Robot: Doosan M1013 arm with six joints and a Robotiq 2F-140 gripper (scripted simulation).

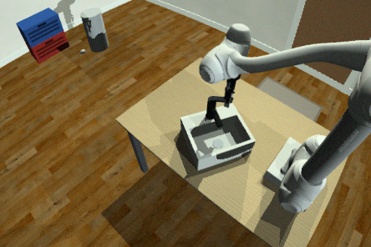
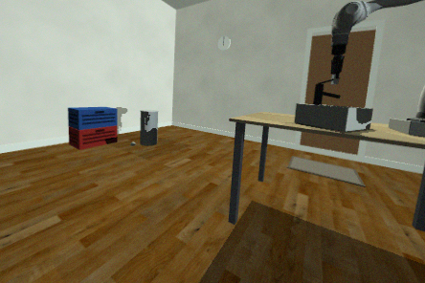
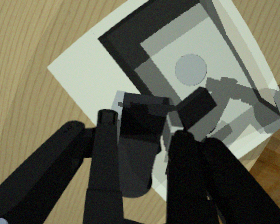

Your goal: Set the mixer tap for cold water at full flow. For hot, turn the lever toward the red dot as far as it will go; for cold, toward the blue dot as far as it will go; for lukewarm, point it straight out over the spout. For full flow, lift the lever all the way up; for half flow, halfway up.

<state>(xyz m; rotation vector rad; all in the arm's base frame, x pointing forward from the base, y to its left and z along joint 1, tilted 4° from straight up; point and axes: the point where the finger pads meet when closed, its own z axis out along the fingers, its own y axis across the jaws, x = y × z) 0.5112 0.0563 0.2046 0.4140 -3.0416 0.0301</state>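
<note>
Right now the lever is 3 cm ahead of my hand, 1 cm to the left of it and 1 cm below it. Also, from my hand: white sink basin: 2 cm behind, 8 cm to the left, 26 cm below.
</note>
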